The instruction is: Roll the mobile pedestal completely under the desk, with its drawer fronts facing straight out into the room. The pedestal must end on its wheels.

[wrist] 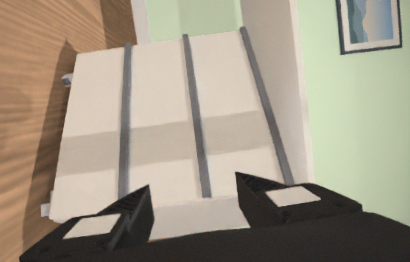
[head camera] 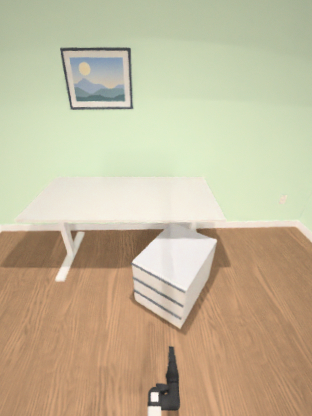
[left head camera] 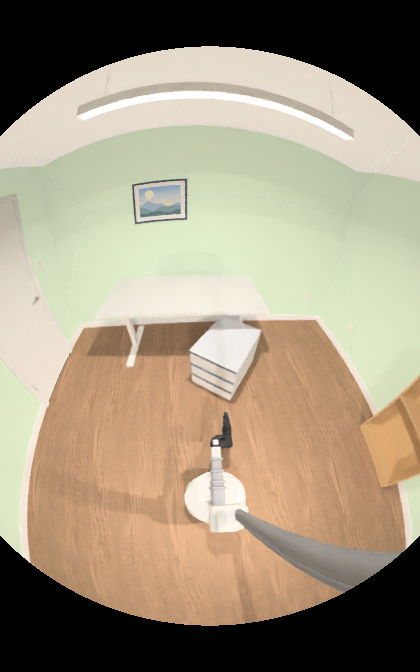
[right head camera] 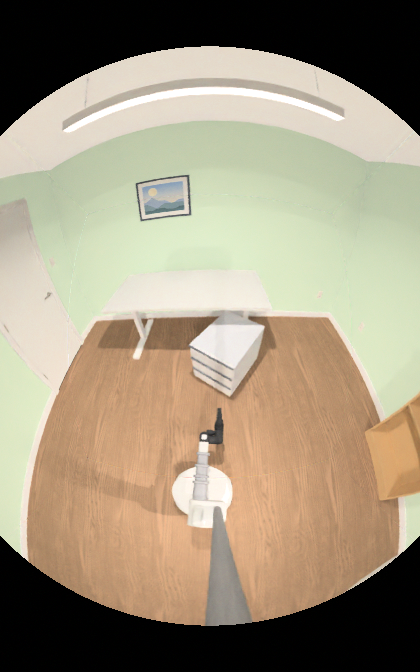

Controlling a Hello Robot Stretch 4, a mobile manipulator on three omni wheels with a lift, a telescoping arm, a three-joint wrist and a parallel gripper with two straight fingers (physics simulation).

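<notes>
The white pedestal [head camera: 175,255] [left head camera: 225,345] [right head camera: 227,345] [wrist: 95,110] stands upright, turned at an angle, its three drawer fronts facing forward and to the left in the head view. Its back corner reaches under the front edge of the white desk [head camera: 120,200] [left head camera: 180,297] [right head camera: 185,290] [wrist: 277,65], near the right end; most of it stands outside. Small casters show at its bottom in the wrist view. My gripper [head camera: 171,348] [left head camera: 225,414] [right head camera: 219,410] [wrist: 194,195] is open and empty, rolled sideways, in front of the drawer fronts and apart from them. The desk's right leg is mostly hidden behind the pedestal.
The desk's left leg has a long foot [head camera: 70,257] on the floor. A tan wooden shelf unit [left head camera: 372,457] [right head camera: 376,465] stands by the right wall. A door [left head camera: 20,300] [right head camera: 35,295] is on the left. My round white base [left head camera: 192,495] [right head camera: 180,492] stands behind the gripper.
</notes>
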